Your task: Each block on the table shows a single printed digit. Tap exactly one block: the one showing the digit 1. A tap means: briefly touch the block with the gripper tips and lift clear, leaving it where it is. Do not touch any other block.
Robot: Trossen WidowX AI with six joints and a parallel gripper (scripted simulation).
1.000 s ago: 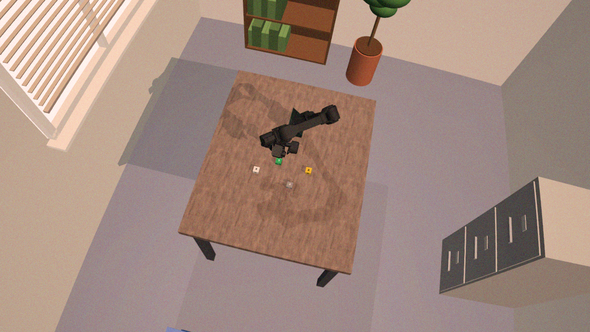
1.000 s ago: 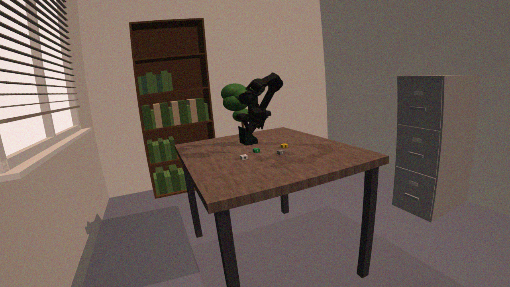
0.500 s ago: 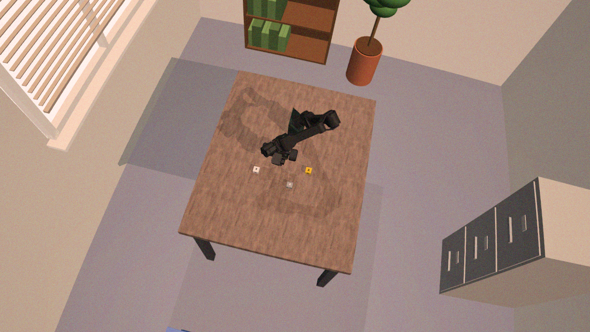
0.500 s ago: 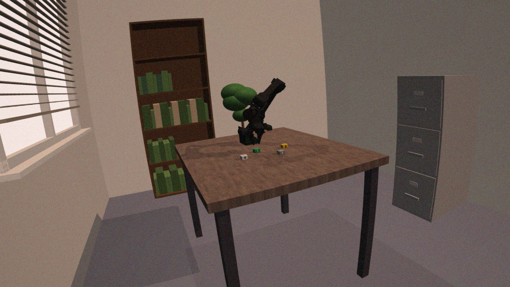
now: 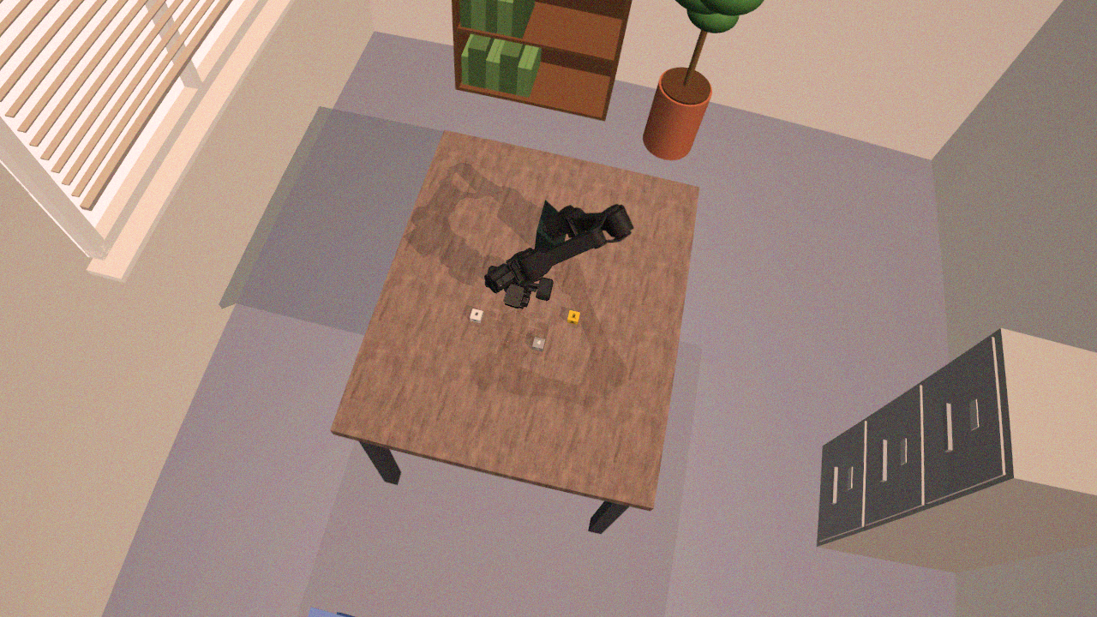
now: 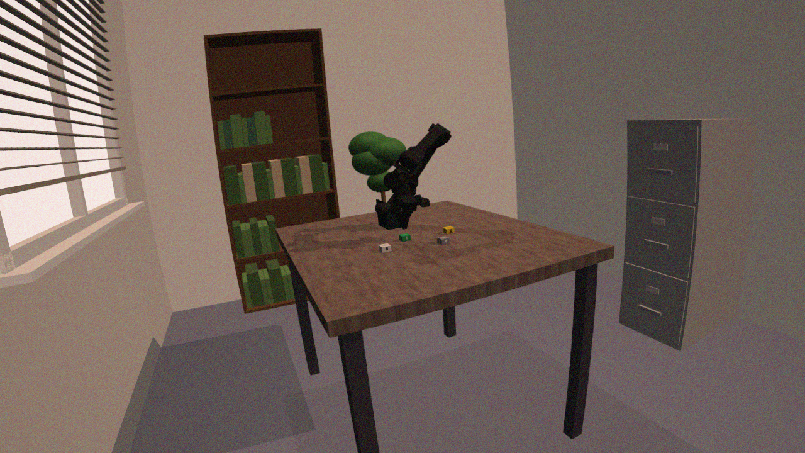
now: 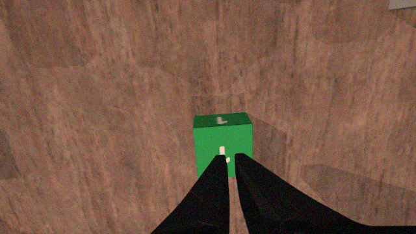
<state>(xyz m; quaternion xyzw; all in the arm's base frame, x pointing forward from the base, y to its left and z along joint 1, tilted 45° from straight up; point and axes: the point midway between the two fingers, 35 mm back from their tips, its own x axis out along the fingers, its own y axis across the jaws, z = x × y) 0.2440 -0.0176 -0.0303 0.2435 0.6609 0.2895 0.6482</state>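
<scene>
Now: gripper tip 1 cm past the green block and 3 cm above it. Also, from my gripper tip: grey block (11 cm ahead, 10 cm to the left, 3 cm below); white block (8 cm ahead, 10 cm to the right, 3 cm below).
</scene>
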